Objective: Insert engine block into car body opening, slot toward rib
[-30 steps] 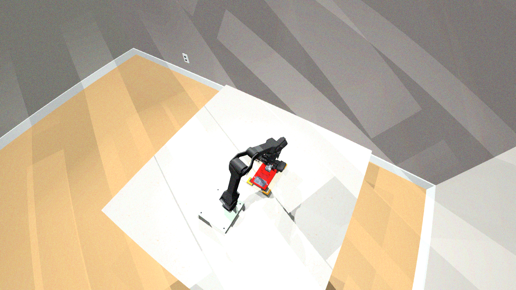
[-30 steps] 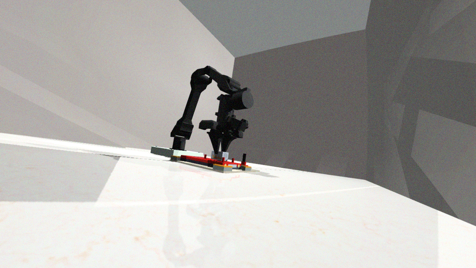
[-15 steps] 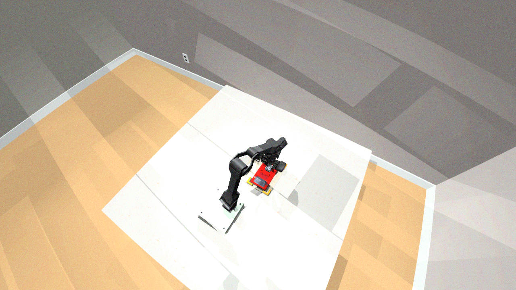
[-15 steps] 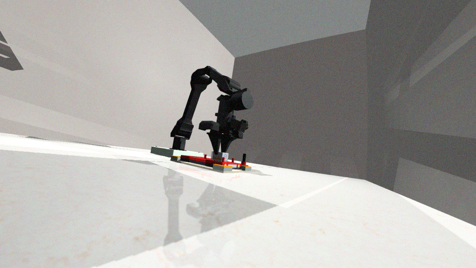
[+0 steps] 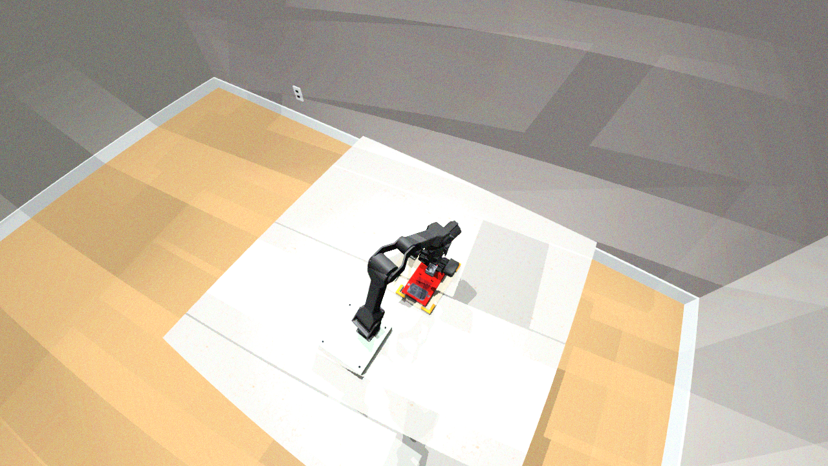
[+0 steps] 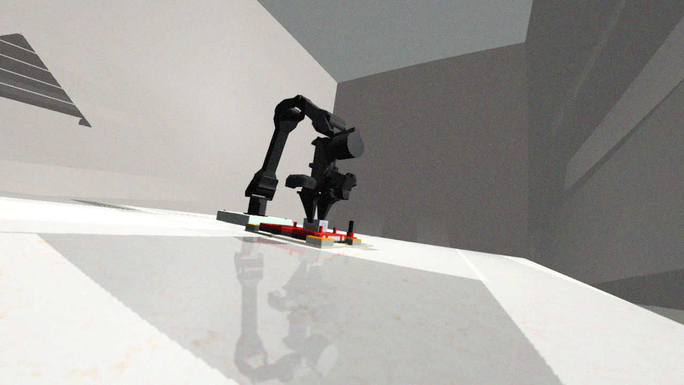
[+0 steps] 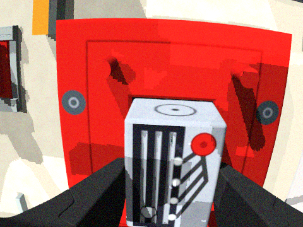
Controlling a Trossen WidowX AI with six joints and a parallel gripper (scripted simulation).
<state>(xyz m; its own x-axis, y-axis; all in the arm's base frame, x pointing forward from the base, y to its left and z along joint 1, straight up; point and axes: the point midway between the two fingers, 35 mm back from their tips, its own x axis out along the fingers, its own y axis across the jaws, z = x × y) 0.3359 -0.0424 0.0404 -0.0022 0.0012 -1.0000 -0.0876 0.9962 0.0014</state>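
My gripper tip is now 11 cm to the right of the black peg, 2 cm short of it and 1 cm above it. The rest, counted from my gripper tip: engine block: 1 cm below.
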